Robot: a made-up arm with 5 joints. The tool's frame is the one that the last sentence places.
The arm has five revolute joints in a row. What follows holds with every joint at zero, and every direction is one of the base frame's.
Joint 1 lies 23.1 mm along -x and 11.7 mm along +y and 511.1 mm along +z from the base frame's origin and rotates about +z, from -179.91 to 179.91 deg.
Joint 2 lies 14.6 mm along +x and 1.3 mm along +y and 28.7 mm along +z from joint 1 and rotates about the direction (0, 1, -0.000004), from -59.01 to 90.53 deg.
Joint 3 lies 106.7 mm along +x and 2.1 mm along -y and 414.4 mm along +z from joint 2 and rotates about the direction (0, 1, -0.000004), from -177.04 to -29.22 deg.
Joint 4 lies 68.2 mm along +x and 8.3 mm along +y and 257.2 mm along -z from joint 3 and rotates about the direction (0, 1, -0.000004), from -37.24 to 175.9 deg.
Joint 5 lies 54.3 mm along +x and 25.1 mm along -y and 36.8 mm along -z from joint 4 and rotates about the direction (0, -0.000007, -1), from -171.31 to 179.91 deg.
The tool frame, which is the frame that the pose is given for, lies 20.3 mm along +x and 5.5 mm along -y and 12.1 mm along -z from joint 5; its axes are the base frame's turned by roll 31.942, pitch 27.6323 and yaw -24.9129 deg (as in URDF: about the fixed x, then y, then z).
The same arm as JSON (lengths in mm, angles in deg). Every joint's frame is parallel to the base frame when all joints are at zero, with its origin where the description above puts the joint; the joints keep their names.
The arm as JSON. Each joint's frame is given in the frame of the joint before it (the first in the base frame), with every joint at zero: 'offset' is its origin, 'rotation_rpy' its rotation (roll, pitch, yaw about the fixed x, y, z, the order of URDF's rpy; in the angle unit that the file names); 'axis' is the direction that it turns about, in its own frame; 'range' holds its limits. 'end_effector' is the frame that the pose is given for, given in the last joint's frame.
{"length_unit": "mm", "angle_unit": "deg", "chain": [{"id": "joint 1", "offset": [-23.1, 11.7, 511.1], "rotation_rpy": [0.0, 0.0, 0.0], "axis": [0.0, 0.0, 1.0], "range": [-179.91, 179.91]}, {"id": "joint 2", "offset": [14.6, 1.3, 28.7], "rotation_rpy": [0.0, 0.0, 0.0], "axis": [0.0, 1.0, 0.0], "range": [-59.01, 90.53]}, {"id": "joint 3", "offset": [106.7, -2.1, 414.4], "rotation_rpy": [0.0, 0.0, 0.0], "axis": [0.0, 1.0, 0.0], "range": [-177.04, -29.22]}, {"id": "joint 4", "offset": [68.2, 8.3, -257.2], "rotation_rpy": [0.0, 0.0, 0.0], "axis": [0.0, 1.0, 0.0], "range": [-37.24, 175.9]}, {"id": "joint 5", "offset": [54.3, -25.1, -36.8], "rotation_rpy": [0.0, 0.0, 0.0], "axis": [0.0, 0.0, -1.0], "range": [-171.31, 179.91]}], "end_effector": {"offset": [20.3, -5.5, -12.1], "rotation_rpy": [31.94, 27.63, -24.91]}}
